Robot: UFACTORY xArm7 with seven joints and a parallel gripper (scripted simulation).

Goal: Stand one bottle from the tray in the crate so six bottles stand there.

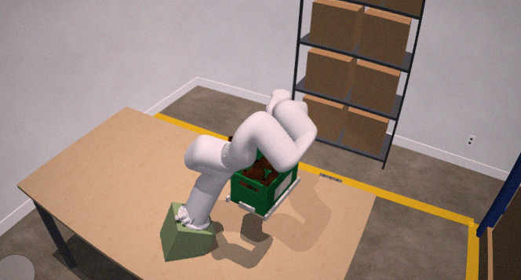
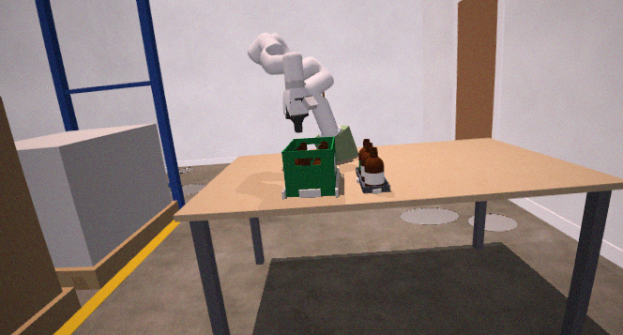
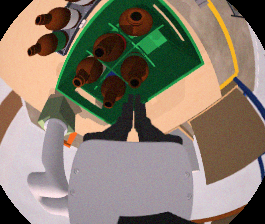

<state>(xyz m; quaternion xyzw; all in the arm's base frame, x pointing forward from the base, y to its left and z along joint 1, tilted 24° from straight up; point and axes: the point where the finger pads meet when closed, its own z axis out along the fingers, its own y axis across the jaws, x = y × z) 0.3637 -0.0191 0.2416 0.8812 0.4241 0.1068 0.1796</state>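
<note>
Now: hand 28 cm to the right of the dark tray, 23 cm above it and 3 cm past it. Also, from my hand: green crate 16 cm below, 5 cm to the left.
</note>
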